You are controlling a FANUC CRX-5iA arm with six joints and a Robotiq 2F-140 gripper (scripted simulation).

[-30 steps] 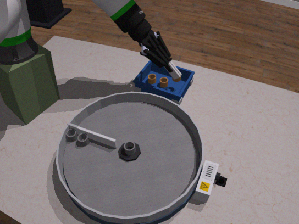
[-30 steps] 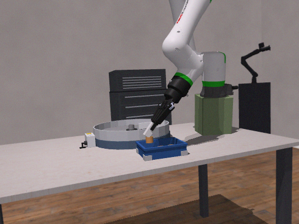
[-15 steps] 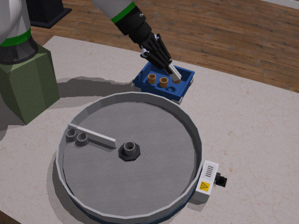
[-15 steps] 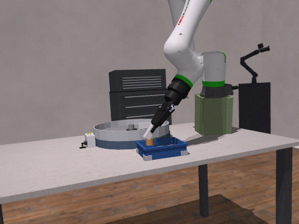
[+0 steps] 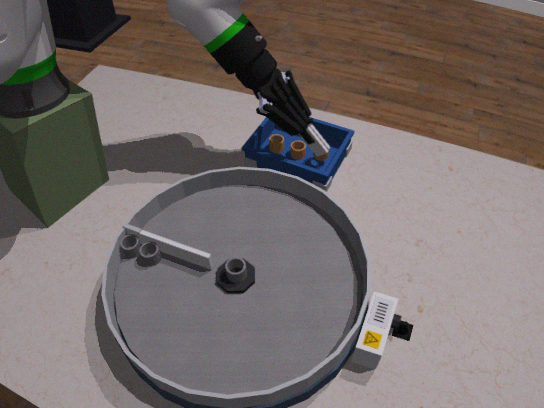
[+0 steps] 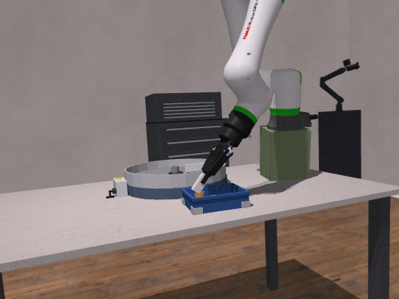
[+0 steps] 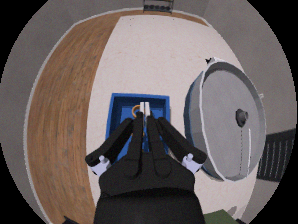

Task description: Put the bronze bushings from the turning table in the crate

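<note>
Right now my hand is 5 cm above the blue crate, 4 cm past it and 2 cm to the right of it. From my hand the other things lie so: grey turning table 33 cm to the right, 2 cm below, 2 cm behind.
</note>
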